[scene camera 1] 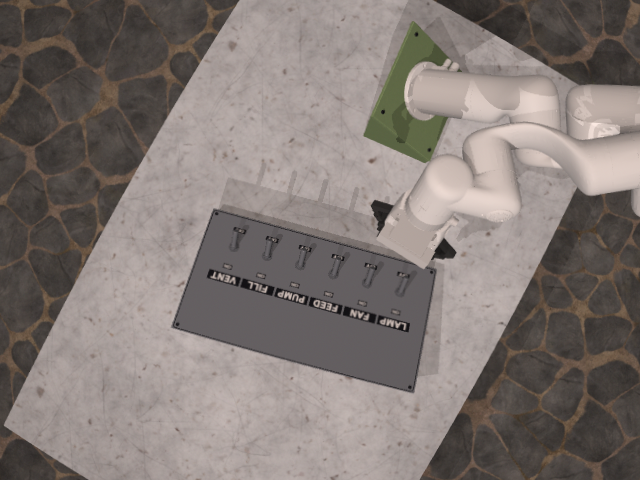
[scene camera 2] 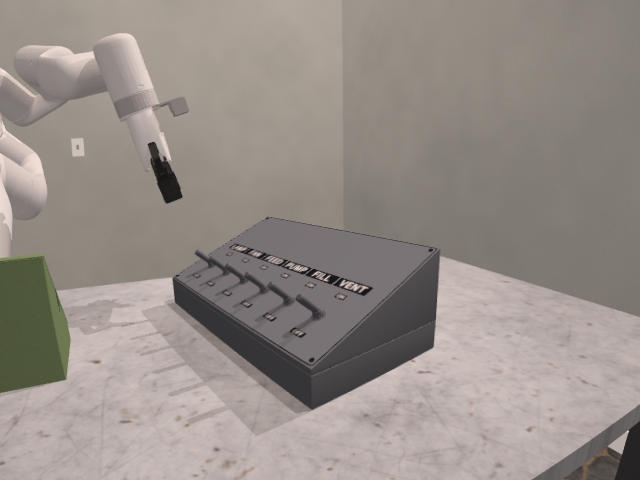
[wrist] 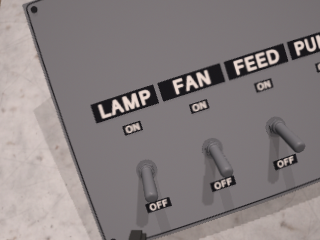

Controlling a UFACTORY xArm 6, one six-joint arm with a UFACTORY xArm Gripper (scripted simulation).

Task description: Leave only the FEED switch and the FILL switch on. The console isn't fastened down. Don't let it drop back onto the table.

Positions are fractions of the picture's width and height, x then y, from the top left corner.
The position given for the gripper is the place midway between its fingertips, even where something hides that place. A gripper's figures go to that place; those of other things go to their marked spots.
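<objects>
Gripper (scene camera 1: 0.63, 0.51) at 116 cm from the lens. Grey sloped console (scene camera 1: 0.45, 0.64) at 126 cm from the lens.
</objects>
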